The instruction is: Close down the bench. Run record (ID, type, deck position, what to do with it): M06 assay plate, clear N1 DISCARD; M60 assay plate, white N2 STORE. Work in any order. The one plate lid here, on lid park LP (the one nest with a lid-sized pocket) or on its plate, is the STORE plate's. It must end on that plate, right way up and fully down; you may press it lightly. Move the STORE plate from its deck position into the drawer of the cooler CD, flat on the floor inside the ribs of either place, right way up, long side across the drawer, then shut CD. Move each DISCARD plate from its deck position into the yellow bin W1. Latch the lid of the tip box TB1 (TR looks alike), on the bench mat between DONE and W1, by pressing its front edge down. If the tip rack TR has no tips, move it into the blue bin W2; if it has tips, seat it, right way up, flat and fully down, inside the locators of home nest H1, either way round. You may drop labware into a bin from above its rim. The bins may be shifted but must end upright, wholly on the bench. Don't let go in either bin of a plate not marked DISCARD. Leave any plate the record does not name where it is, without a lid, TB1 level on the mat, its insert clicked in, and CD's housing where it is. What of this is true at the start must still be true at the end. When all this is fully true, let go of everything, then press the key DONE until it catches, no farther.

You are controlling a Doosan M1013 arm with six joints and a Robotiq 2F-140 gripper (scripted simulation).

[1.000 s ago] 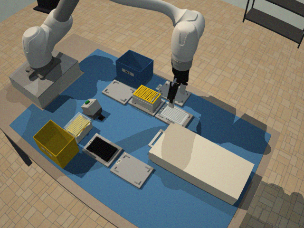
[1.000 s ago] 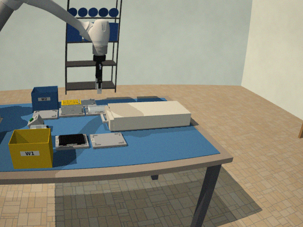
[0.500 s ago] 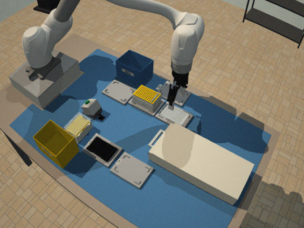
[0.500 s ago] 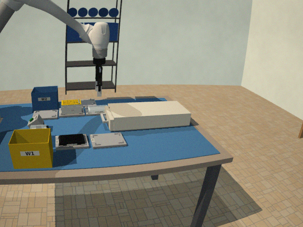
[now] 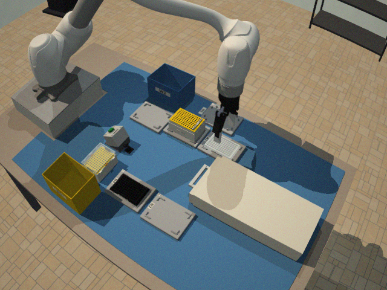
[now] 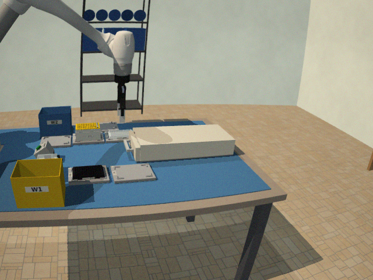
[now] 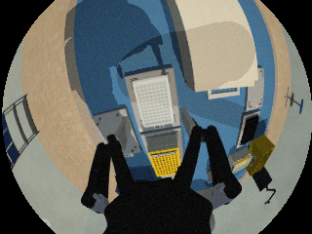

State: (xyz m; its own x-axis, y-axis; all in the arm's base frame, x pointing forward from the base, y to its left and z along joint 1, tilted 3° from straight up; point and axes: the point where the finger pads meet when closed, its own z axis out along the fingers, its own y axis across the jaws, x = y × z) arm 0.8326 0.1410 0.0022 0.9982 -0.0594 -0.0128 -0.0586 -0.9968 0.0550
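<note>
The clear plate lies 100 mm below my hand. The rest, counted from my hand: tip rack TR 180 mm behind, 70 mm below; cooler CD 200 mm to the right, 200 mm ahead, 90 mm below; drawer 190 mm to the right, 150 mm ahead, 100 mm below.
</note>
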